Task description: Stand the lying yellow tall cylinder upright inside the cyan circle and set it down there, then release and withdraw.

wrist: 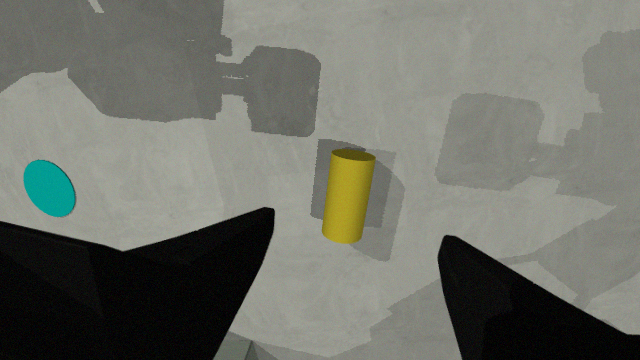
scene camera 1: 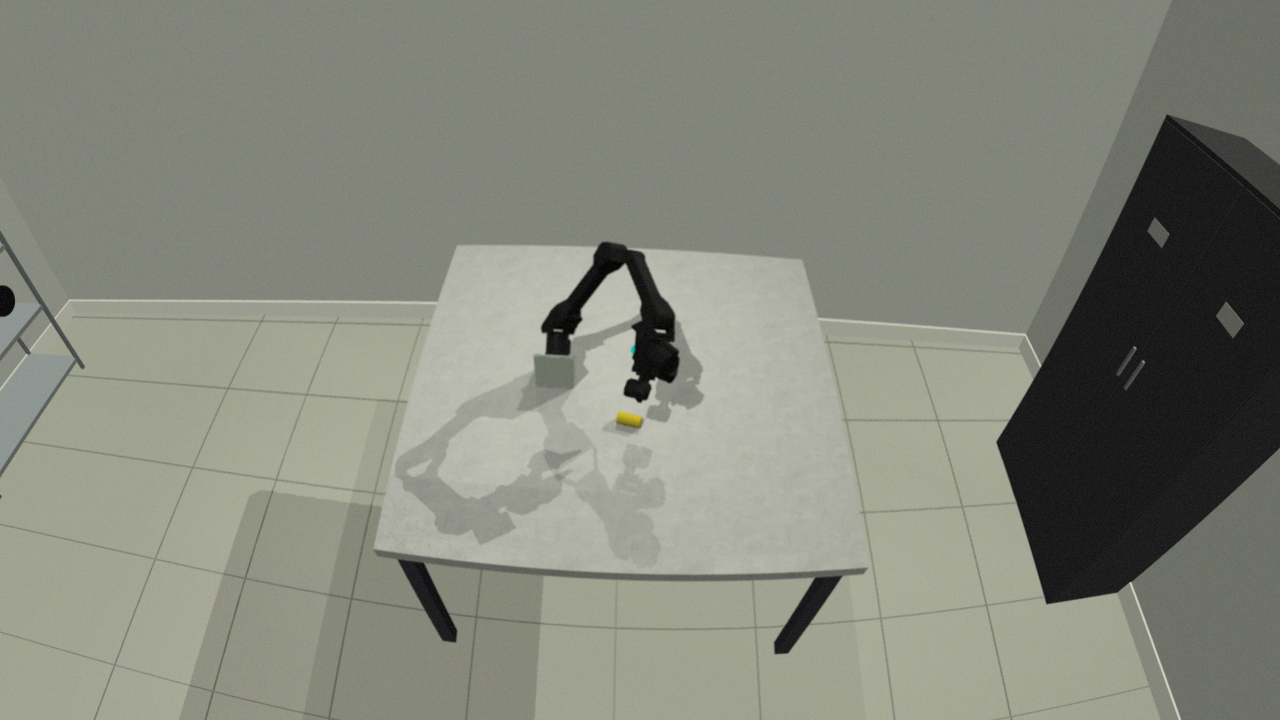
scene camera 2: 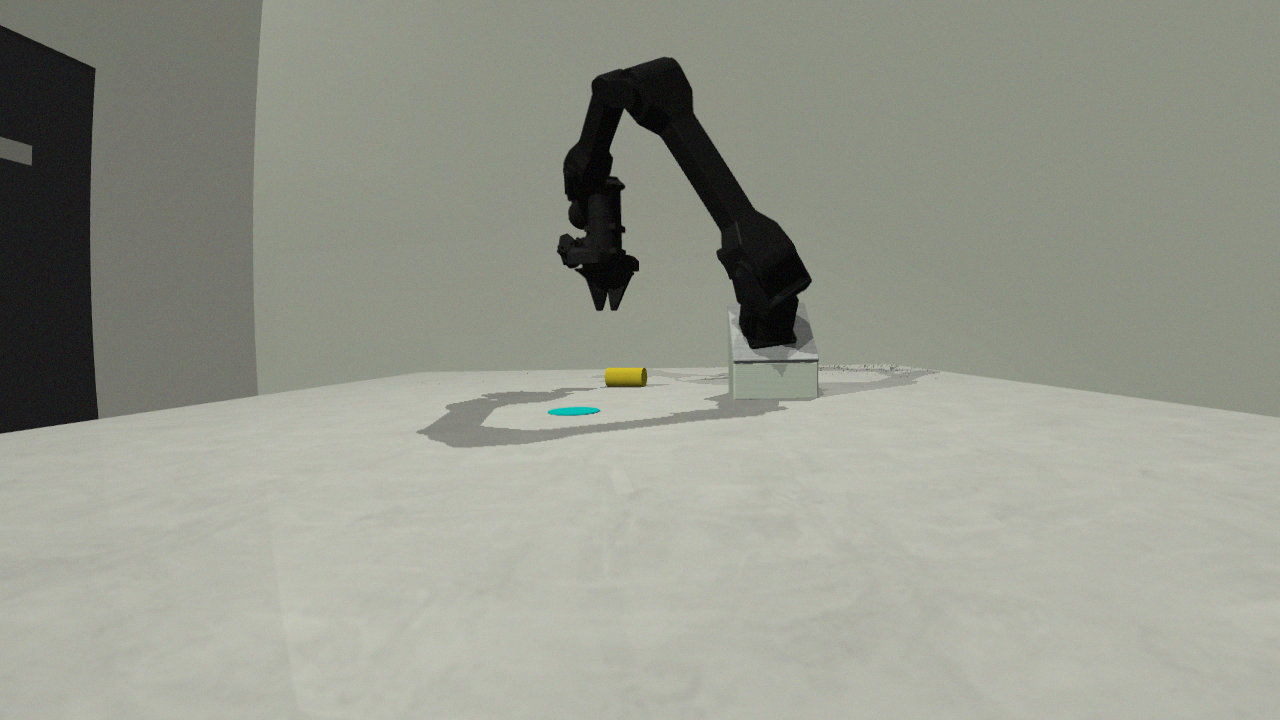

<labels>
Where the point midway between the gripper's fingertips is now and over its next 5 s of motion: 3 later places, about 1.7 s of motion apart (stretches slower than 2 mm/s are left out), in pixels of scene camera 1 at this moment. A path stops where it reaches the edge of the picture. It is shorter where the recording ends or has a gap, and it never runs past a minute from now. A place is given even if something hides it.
My gripper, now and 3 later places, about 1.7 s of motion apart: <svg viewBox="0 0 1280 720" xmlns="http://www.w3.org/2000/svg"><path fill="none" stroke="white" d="M642 393L637 411L650 371L652 328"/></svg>
</labels>
